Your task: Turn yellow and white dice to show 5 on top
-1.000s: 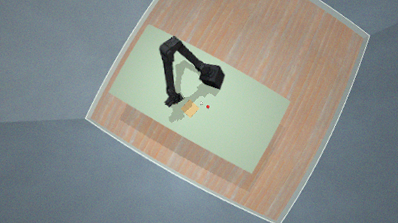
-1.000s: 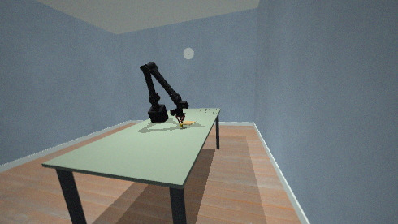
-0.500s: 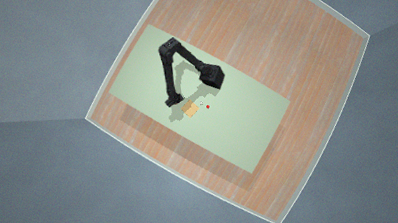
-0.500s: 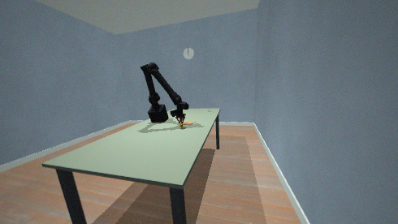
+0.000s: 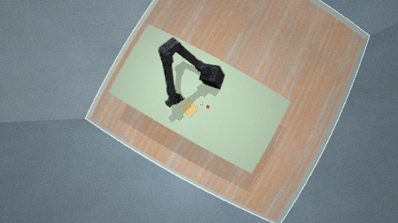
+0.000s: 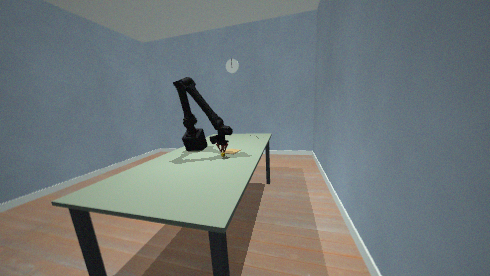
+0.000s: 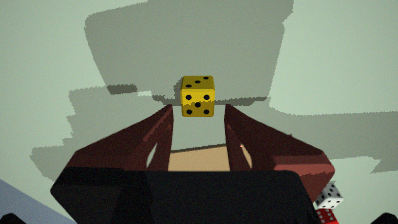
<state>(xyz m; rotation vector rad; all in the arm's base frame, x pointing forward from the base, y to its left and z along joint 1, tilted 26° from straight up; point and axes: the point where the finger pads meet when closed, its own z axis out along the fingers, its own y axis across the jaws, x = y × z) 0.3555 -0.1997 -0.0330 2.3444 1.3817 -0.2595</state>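
Now: hand 30 mm above the yellow die. Also, from my hand: tan mat 140 mm to the left, 40 mm below, 30 mm ahead; red die 300 mm to the left, 70 mm behind, 30 mm below; white die 220 mm to the left, 70 mm behind, 30 mm below.
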